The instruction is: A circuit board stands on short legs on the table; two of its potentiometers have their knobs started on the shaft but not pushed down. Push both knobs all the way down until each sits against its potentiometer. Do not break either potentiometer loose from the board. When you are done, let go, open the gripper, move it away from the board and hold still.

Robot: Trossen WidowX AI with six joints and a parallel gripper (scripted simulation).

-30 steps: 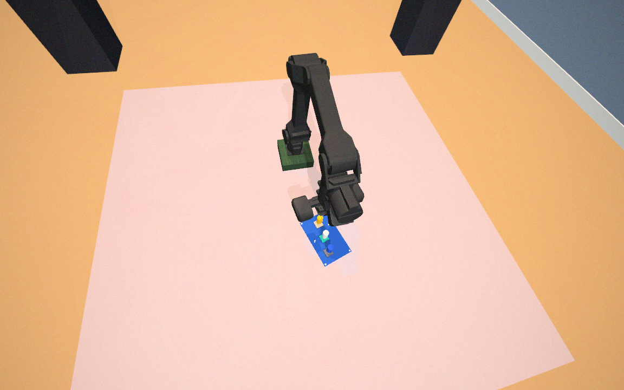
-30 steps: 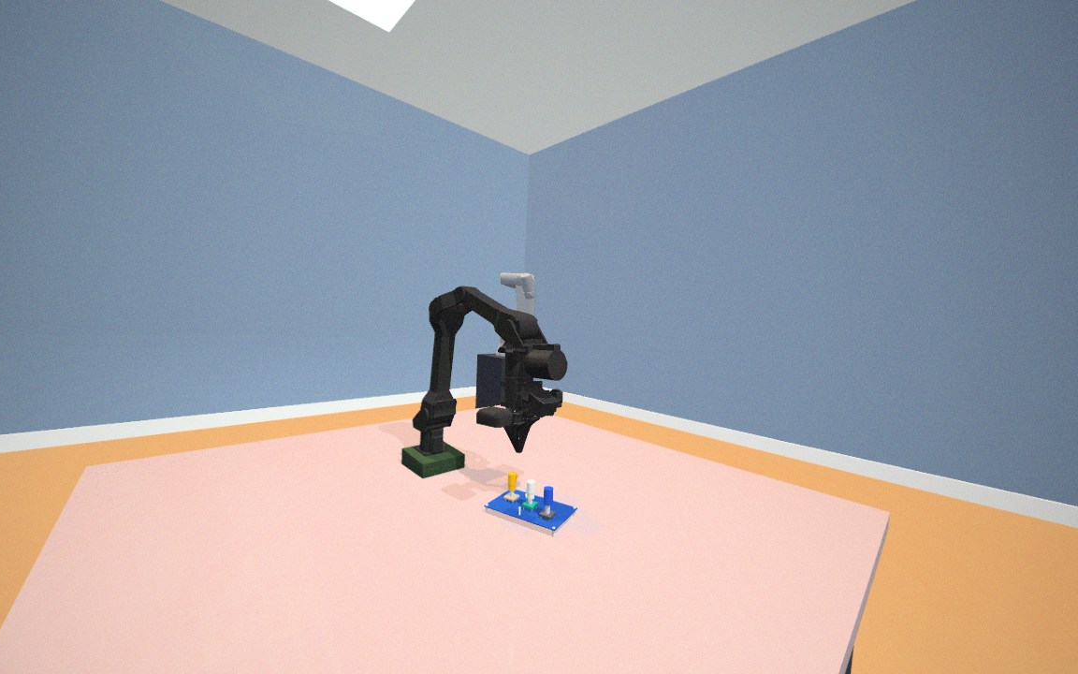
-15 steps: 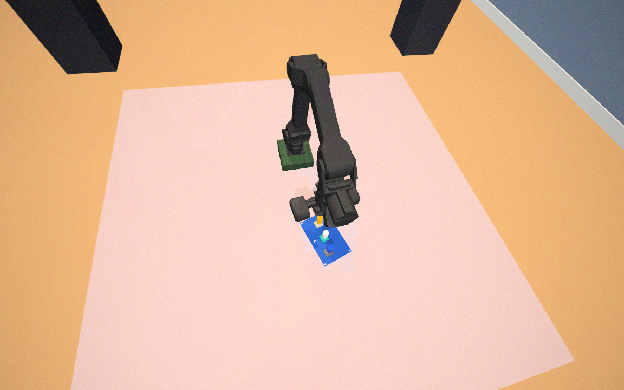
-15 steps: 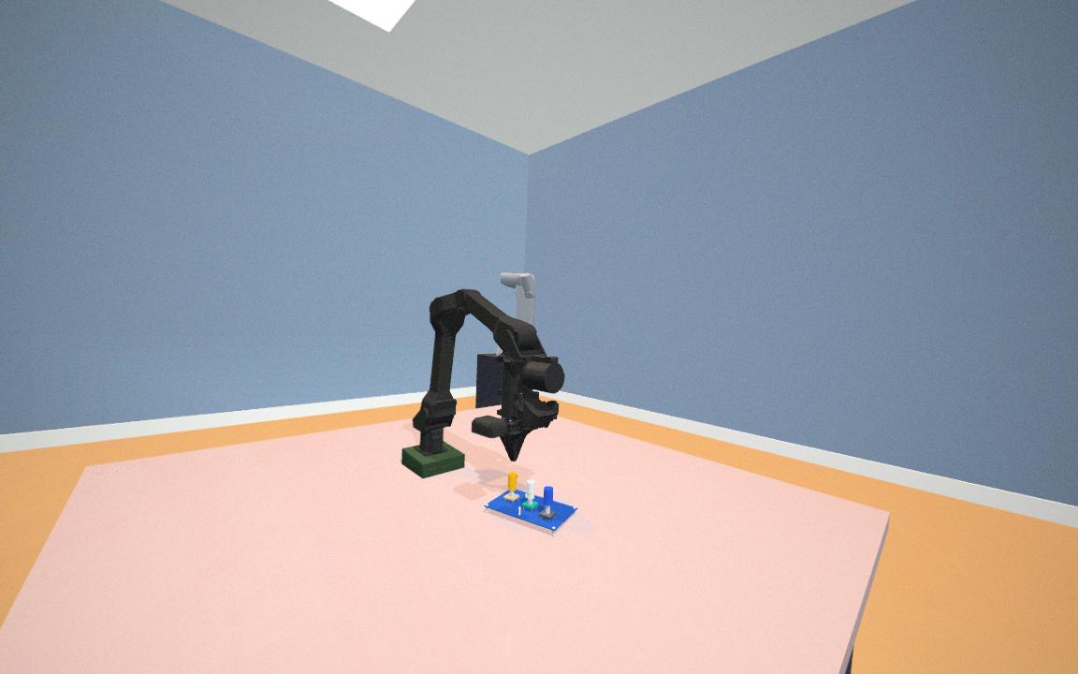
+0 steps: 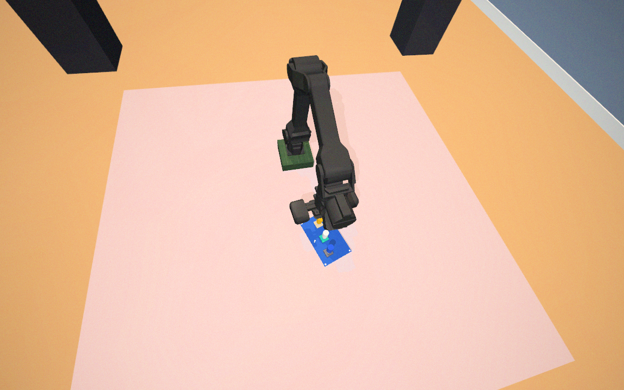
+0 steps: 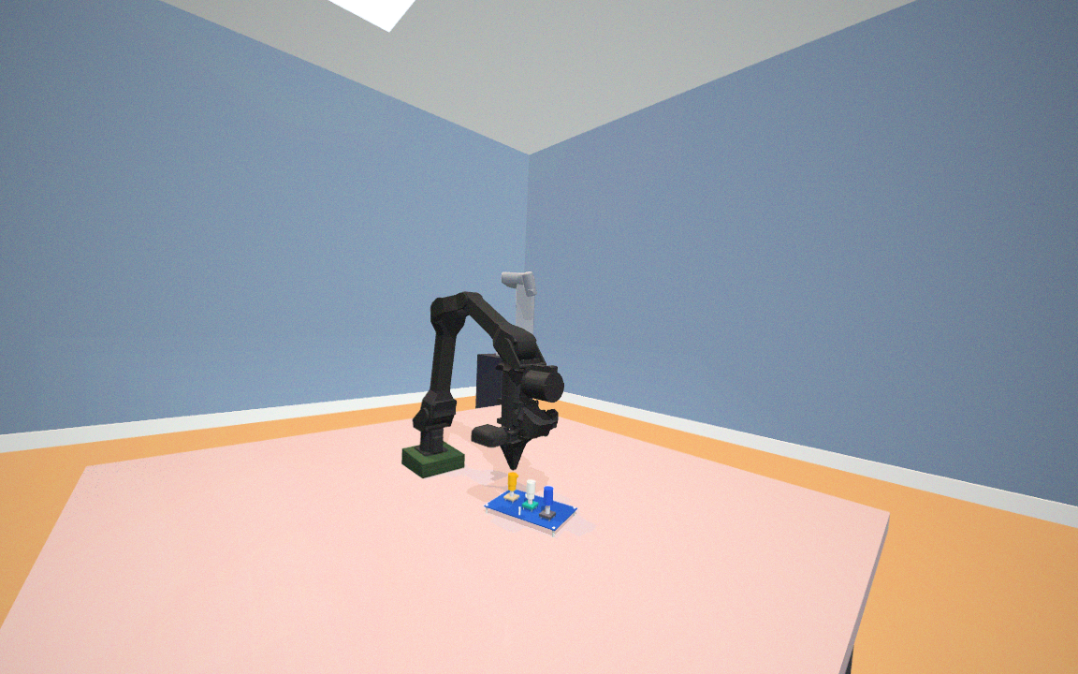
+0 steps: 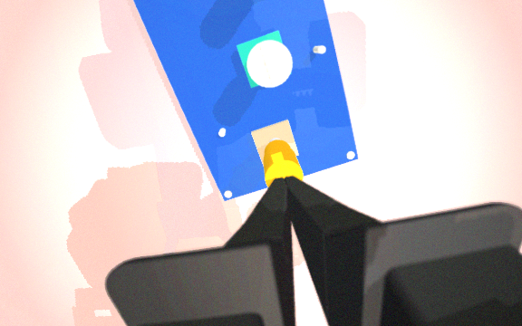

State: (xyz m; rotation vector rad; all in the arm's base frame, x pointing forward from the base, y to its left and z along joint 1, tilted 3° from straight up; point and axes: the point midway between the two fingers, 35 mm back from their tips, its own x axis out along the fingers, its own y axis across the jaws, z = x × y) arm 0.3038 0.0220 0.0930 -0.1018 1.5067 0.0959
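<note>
Right now my gripper tip is 20 mm above the orange knob. From my gripper tip the other things lie so: white knob: 50 mm ahead, 20 mm below, 10 mm to the left.
</note>
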